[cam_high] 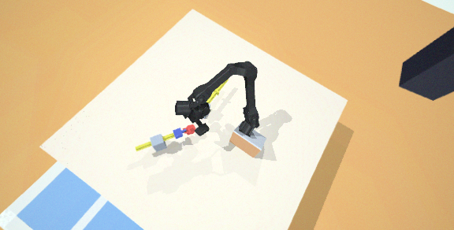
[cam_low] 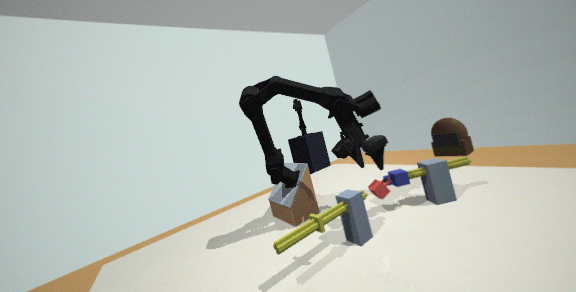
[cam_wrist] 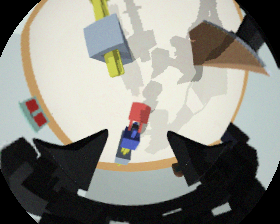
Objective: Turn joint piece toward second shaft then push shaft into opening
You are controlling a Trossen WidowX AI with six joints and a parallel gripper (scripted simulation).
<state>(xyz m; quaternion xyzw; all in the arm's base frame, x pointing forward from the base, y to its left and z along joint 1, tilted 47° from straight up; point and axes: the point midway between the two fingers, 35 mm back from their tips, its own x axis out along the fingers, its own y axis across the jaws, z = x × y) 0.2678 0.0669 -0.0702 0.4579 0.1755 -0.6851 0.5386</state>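
Now: the red square joint piece 70 mm below my gripper tip and 10 mm to the left of it.
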